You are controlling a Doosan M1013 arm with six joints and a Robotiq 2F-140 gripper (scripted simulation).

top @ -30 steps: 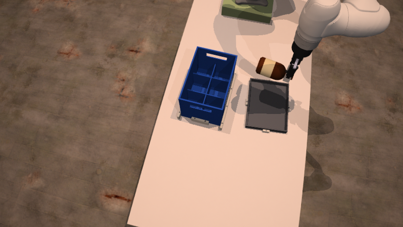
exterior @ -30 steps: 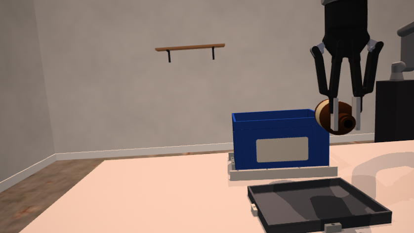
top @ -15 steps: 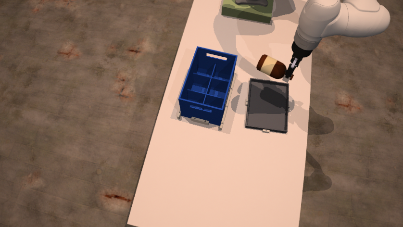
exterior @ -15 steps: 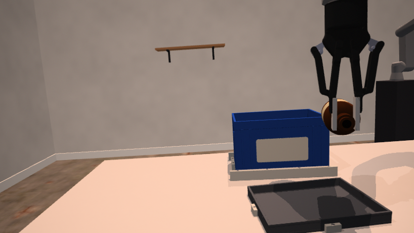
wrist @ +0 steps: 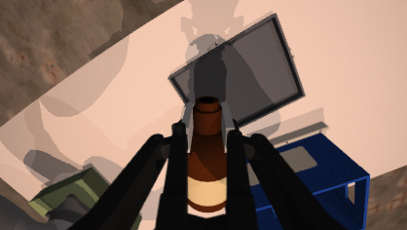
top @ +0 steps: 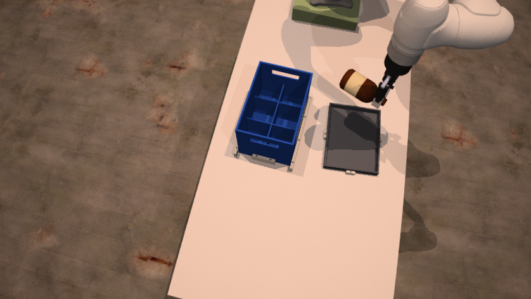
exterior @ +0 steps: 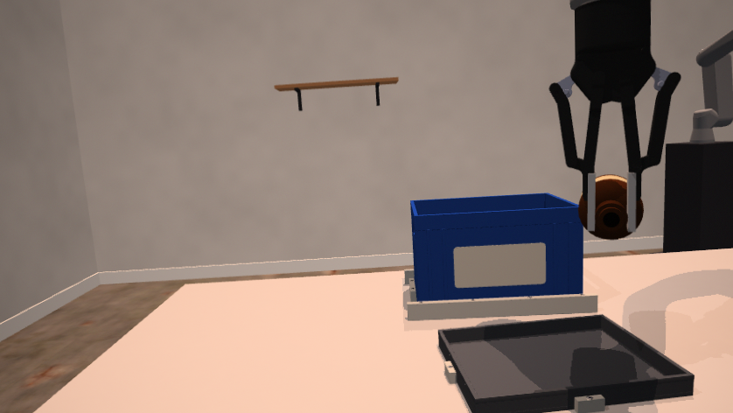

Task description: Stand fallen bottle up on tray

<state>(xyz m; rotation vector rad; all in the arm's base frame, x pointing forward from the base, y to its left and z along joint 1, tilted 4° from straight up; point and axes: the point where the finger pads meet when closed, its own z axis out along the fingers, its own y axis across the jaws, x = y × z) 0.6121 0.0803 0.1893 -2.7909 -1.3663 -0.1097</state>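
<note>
My gripper is now 40 mm to the left of the brown bottle, 30 mm past it and 20 mm above it. Also, from my hand: blue crate: 330 mm to the right, 140 mm below, 10 mm behind; then dark grey tray: 210 mm below, 50 mm to the right, 50 mm ahead.
</note>
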